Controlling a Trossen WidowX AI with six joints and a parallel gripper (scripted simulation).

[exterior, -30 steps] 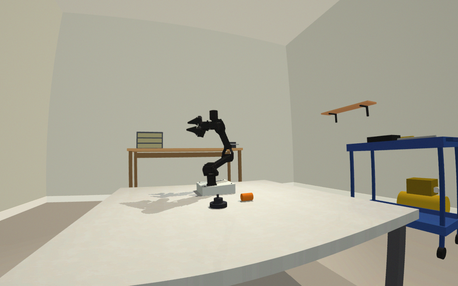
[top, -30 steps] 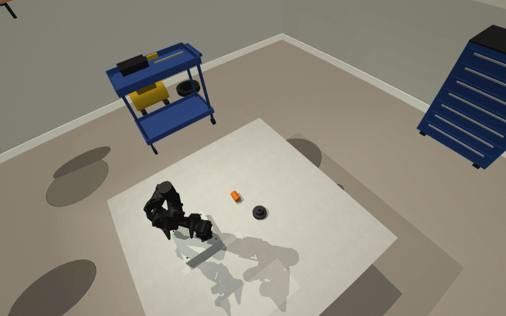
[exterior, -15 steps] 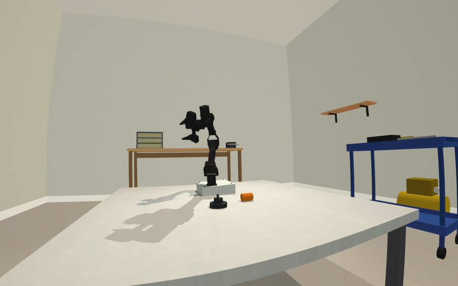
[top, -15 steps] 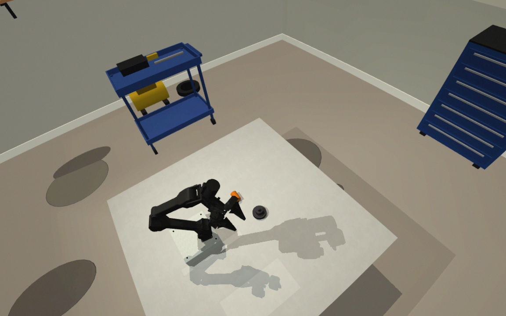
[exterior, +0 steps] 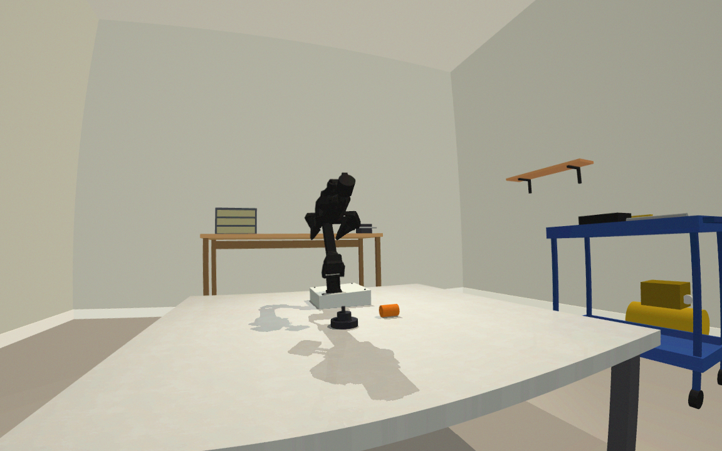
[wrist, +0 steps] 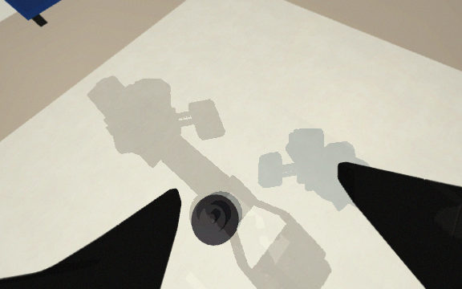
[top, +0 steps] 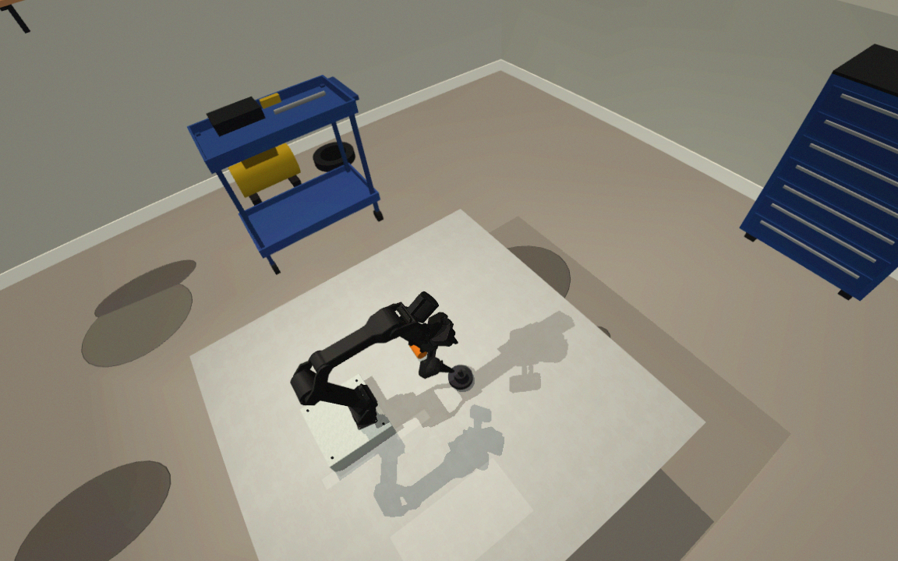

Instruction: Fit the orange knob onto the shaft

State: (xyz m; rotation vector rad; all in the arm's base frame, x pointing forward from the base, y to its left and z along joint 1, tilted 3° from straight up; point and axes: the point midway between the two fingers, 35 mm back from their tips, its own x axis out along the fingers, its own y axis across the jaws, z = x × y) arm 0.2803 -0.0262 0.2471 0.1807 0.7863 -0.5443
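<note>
The orange knob lies 25 cm below my gripper tip, 22 cm to the left of it and 6 cm behind it. The rest, counted from my gripper tip: dark round pedestal 24 cm below, 6 cm to the left, 3 cm ahead.
</note>
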